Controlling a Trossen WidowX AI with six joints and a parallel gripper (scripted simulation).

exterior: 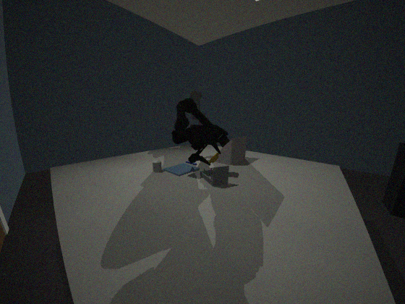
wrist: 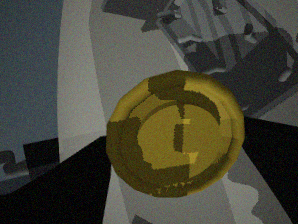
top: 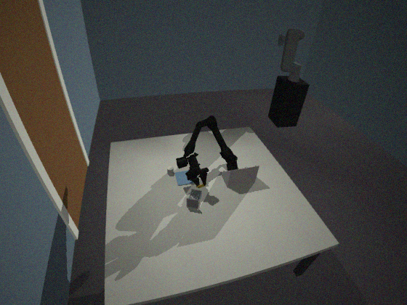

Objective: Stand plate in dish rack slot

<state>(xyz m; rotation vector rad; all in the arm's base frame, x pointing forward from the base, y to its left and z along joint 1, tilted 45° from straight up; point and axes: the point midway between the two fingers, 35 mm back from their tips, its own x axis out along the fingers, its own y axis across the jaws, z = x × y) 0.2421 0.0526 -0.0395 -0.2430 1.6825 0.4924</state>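
Now: the grey dish rack 5 cm ahead of my gripper tip, 3 cm to the left of it and 5 cm below it. Also, from my gripper tip: blue mat 7 cm ahead, 17 cm to the right, 7 cm below; plate 1 cm to the right.
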